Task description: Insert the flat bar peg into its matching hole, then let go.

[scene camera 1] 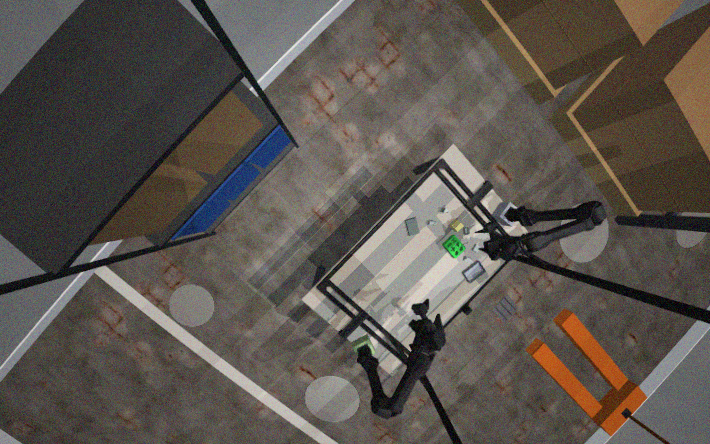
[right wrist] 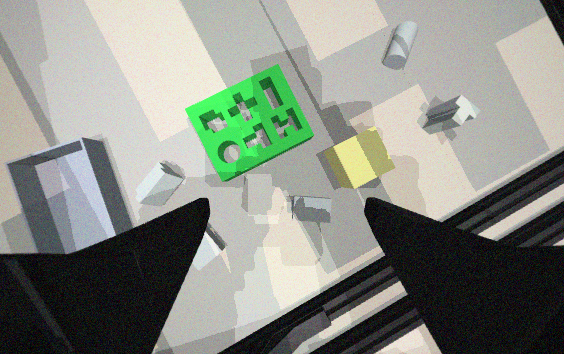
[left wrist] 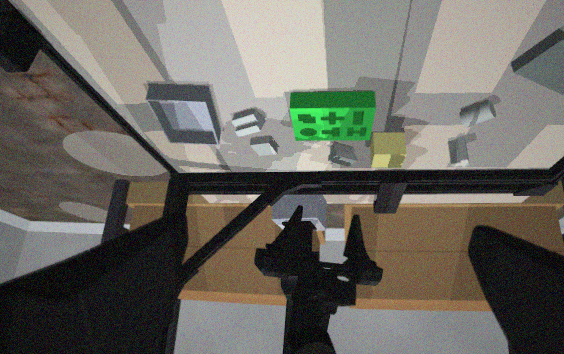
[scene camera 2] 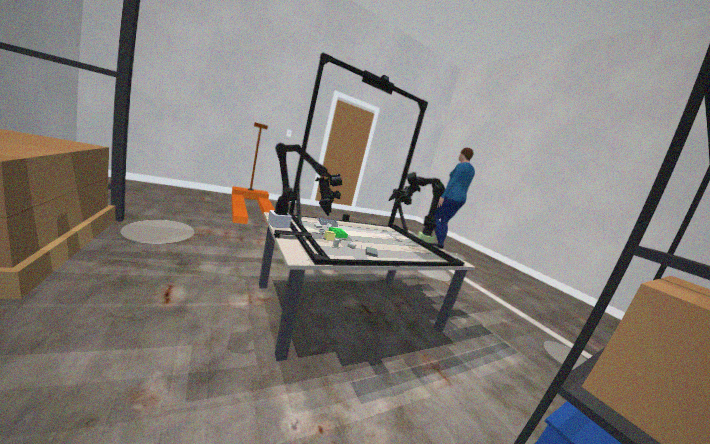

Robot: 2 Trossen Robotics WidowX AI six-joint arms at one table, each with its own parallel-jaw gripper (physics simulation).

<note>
My left gripper (left wrist: 330,233) is open, holding nothing. My right gripper (right wrist: 288,204) is open and holds nothing. Also in view: a yellow block (right wrist: 363,157). A green block with shaped holes (right wrist: 223,104) rests on the table.
The green block with shaped holes is seen too in the left wrist view (left wrist: 316,116). The yellow block shows as well in the left wrist view (left wrist: 388,149). My right gripper shows as well in the left wrist view (left wrist: 329,210).
</note>
